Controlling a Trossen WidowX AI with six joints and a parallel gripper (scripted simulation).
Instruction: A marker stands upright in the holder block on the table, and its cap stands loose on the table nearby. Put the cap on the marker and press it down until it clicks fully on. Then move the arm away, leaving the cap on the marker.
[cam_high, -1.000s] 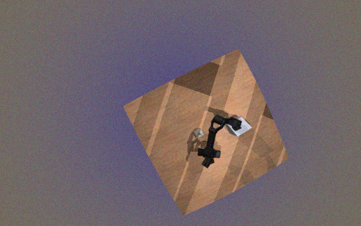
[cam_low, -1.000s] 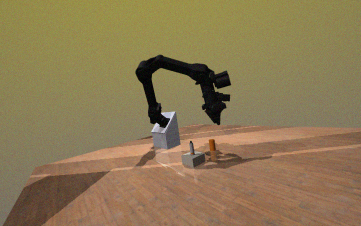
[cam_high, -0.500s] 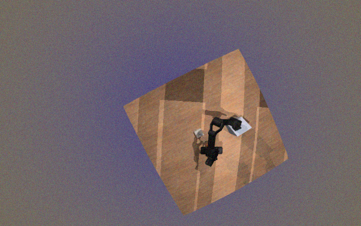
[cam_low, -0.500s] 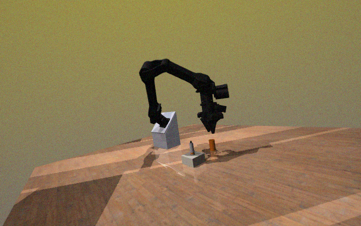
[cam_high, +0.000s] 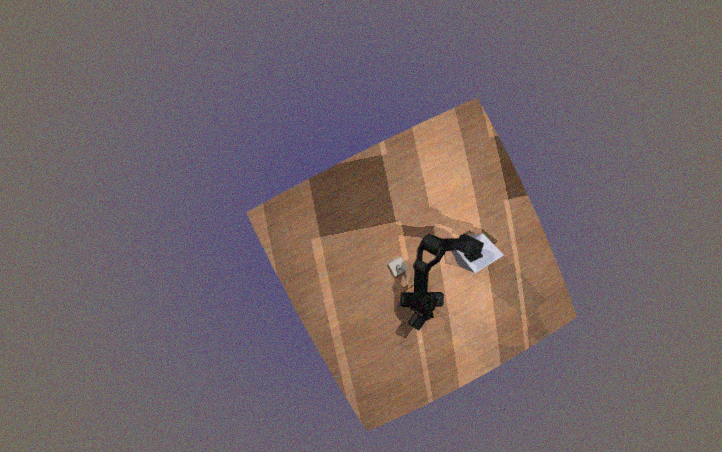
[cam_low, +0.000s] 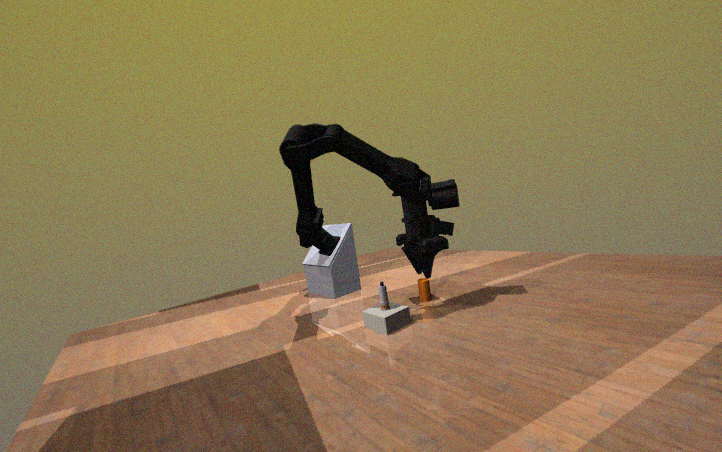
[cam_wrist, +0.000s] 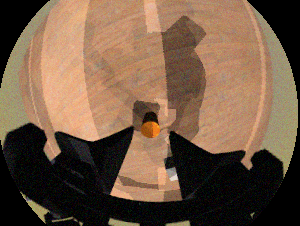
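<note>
The orange cap lies 3 cm below my gripper tip. Round my gripper tip: grey marker (3 cm ahead, 16 cm to the right, 1 cm above); then grey holder block (3 cm ahead, 16 cm to the right, 4 cm below).
</note>
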